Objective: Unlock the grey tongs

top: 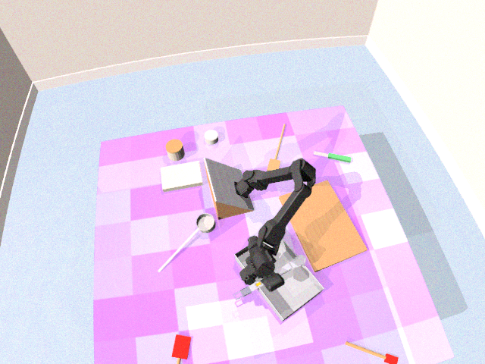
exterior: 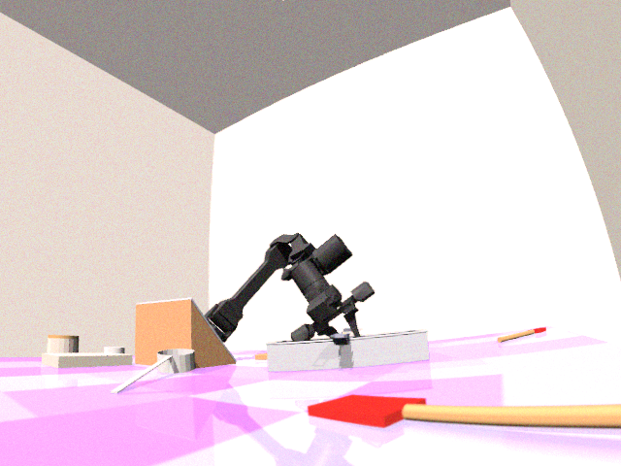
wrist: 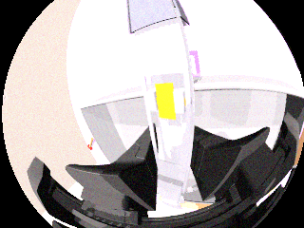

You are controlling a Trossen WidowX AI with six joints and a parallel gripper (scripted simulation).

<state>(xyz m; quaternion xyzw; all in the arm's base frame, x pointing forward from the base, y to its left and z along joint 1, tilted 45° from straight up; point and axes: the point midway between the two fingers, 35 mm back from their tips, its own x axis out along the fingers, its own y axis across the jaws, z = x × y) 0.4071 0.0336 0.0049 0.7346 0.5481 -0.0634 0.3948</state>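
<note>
Right now my gripper tip is 40 mm to the right of the roasting tin and 40 mm past it. From my gripper tip the other things lie so: white slab (560 mm behind, 280 mm to the right, 20 mm below); then wooden board (270 mm to the left, 220 mm behind, 20 mm below).
</note>
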